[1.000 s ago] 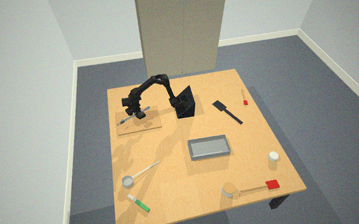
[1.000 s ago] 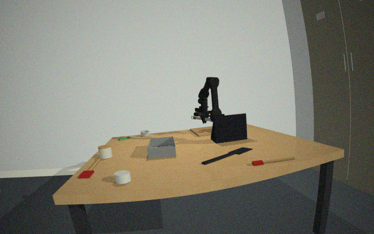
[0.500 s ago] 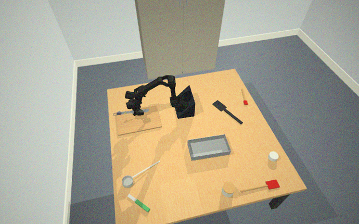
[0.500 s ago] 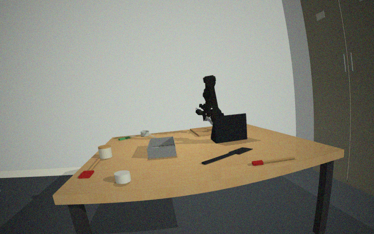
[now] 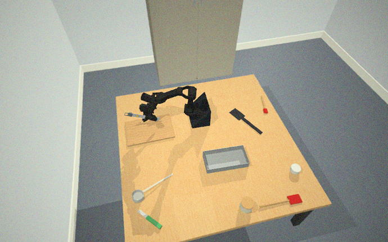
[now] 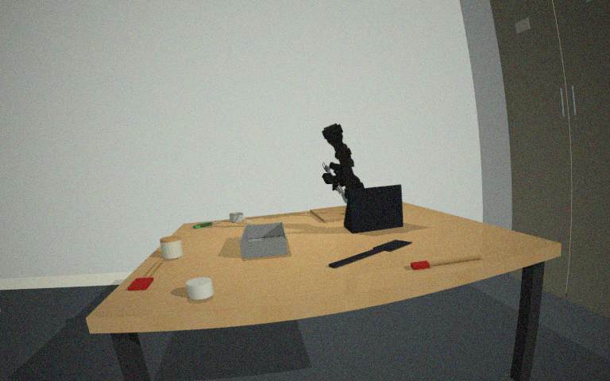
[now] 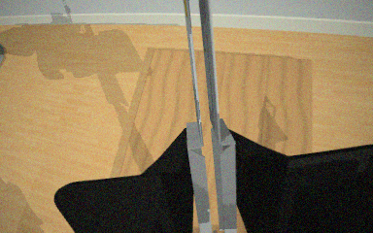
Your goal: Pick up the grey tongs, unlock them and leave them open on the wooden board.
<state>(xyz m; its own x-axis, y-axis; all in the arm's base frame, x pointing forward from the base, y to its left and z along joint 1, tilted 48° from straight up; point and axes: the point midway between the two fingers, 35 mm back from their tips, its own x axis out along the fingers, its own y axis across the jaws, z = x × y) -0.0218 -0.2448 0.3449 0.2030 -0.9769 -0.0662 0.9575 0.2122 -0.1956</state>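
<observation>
Now: gripper tip 30 mm to the right of the wooden board and 120 mm above it. Also, from my gripper tip: black spatula: 90 mm ahead, 800 mm to the left, 120 mm below; roasting tin: 420 mm ahead, 520 mm to the left, 100 mm below; green-handled tool: 680 mm ahead, 80 mm to the right, 120 mm below.
</observation>
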